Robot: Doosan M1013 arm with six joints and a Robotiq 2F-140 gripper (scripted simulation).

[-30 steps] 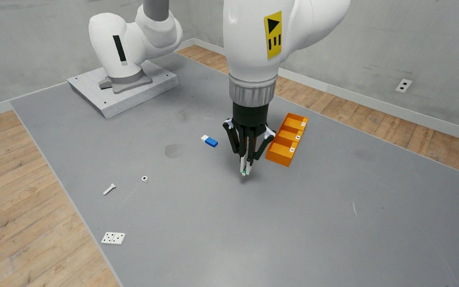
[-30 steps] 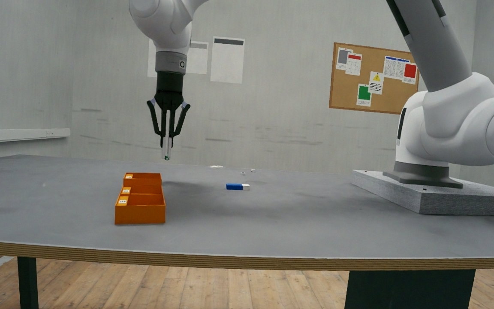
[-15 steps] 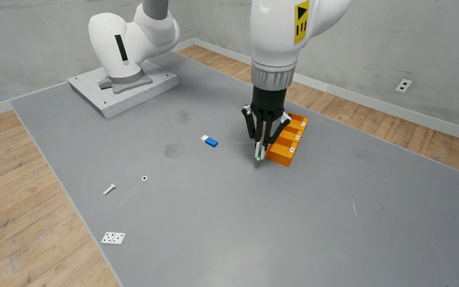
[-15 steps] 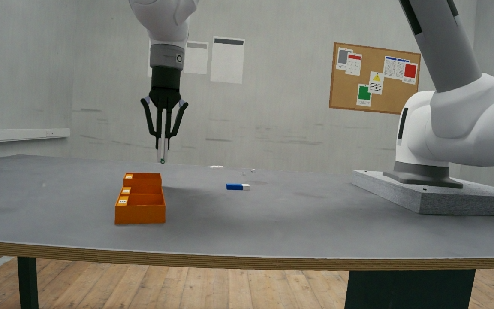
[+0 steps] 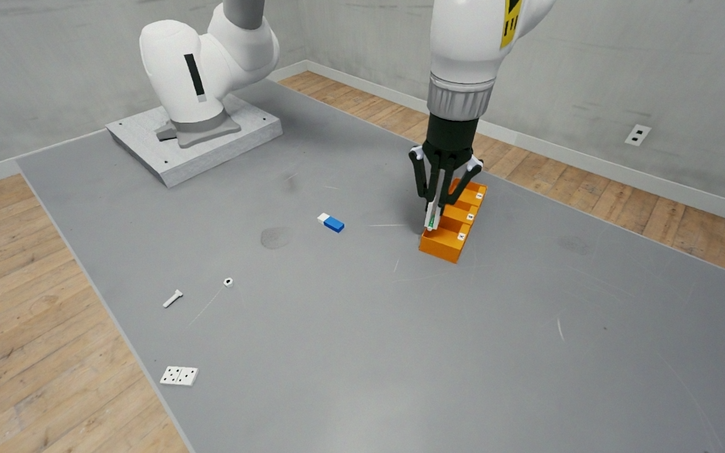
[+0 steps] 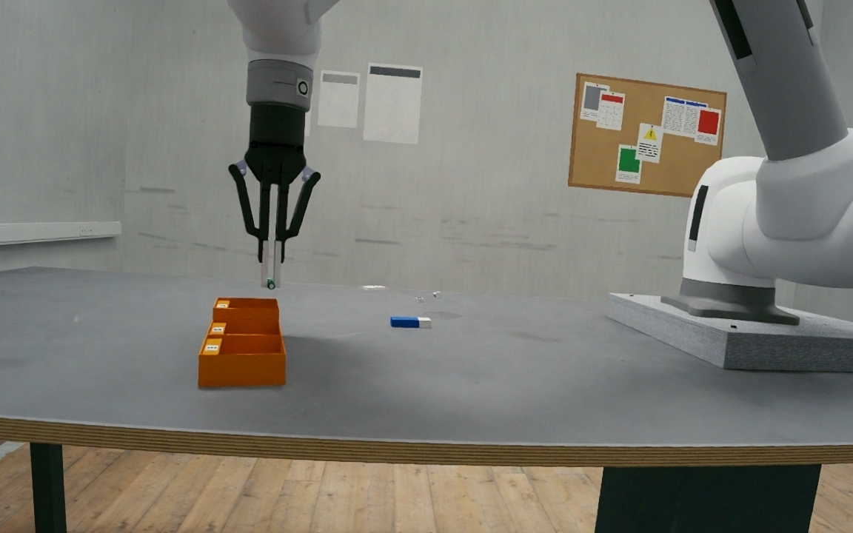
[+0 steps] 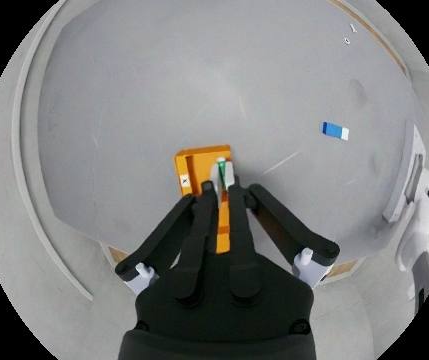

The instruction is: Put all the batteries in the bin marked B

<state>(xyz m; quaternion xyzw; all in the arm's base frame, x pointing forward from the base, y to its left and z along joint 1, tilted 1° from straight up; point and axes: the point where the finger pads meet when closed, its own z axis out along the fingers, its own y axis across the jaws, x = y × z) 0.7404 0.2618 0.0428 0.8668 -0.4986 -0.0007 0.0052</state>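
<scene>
Now: hand 20 mm past the orange bin row, 110 mm to the right of it and 80 mm above it. The rest, counted from my hand: green battery 30 mm below; white eraser 190 mm behind, 140 mm to the right, 90 mm below; nut 160 mm behind, 400 mm to the right, 100 mm below.
</scene>
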